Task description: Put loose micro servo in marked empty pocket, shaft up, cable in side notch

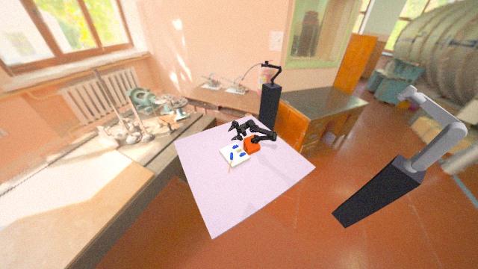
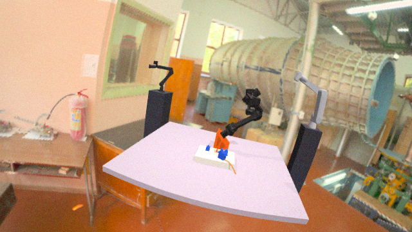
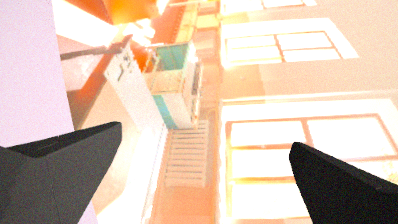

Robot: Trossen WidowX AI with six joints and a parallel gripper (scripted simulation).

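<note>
Now: gripper tip 80 mm past the white robot deck, 170 mm to the left of it and 470 mm above it.
</note>
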